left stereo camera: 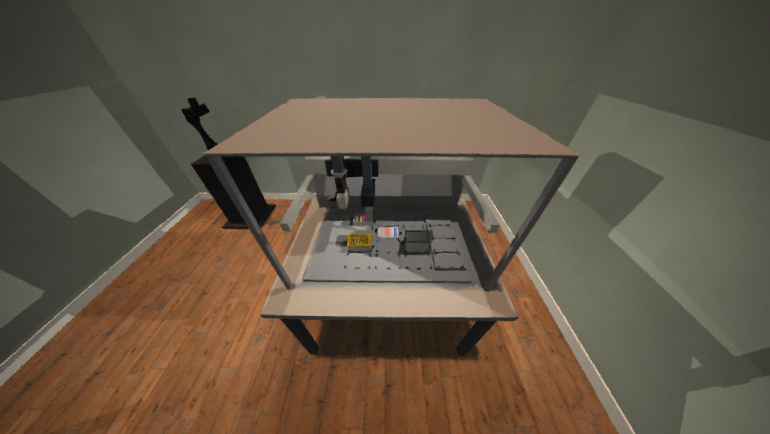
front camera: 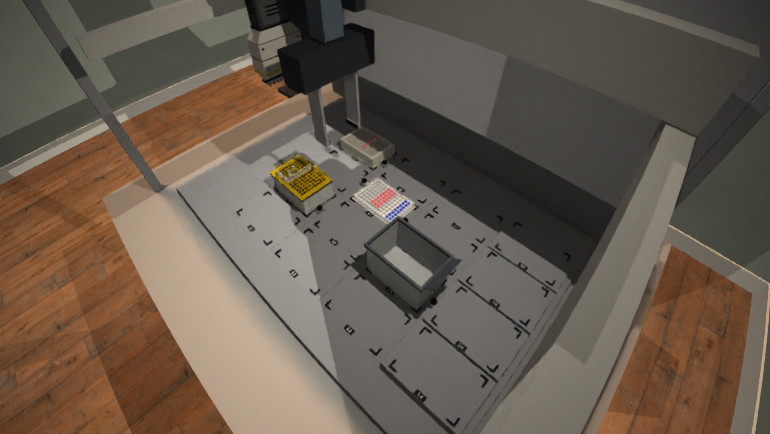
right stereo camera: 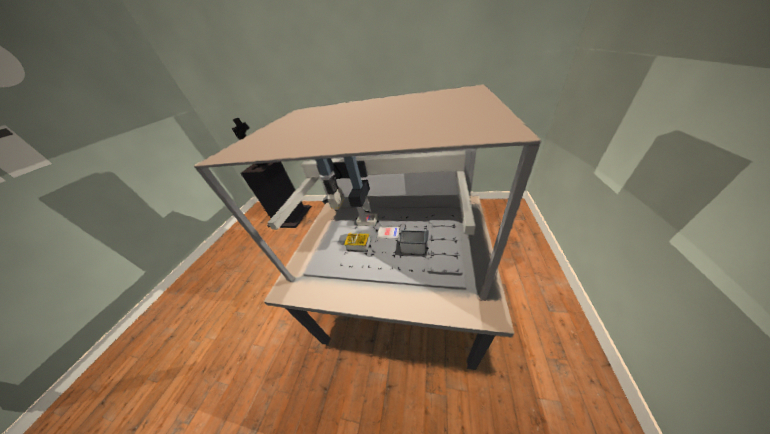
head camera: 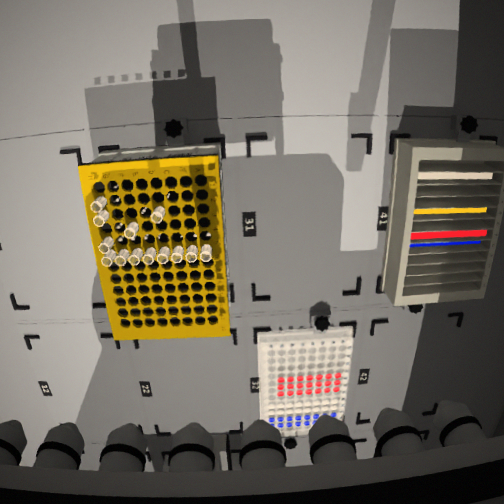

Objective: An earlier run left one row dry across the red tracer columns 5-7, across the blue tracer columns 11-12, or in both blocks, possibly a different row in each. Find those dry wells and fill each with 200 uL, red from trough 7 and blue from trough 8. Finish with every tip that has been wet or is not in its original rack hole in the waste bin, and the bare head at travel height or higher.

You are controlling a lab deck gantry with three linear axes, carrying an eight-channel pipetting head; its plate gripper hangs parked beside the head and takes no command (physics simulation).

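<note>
The pipetting head [front camera: 272, 51] is high at the back left; its nozzles [head camera: 262, 445] are bare. The parked gripper [front camera: 340, 135] hangs beside it, fingers apart and empty. The yellow tip rack [front camera: 318, 202] [head camera: 172, 334] holds a full line of eight tips [head camera: 163, 255] and several scattered ones. The white plate [head camera: 263, 370] has red wells [head camera: 309, 385] in seven rows of columns 5-7; the leftmost row there is pale. The blue wells [head camera: 298, 420] reach that left row; nozzles partly hide their right end. The trough block [front camera: 358, 150] [head camera: 401, 225] shows red liquid [head camera: 448, 234] beside blue liquid [head camera: 445, 244].
The grey waste bin [front camera: 385, 272] [left stereo camera: 417, 242] [right stereo camera: 413, 243] stands just right of the plate in the front view. The gantry's grey posts [left stereo camera: 250, 221] [right stereo camera: 509, 221] and roof [left stereo camera: 388, 126] enclose the deck. A black cabinet [left stereo camera: 234, 188] stands beyond the left side.
</note>
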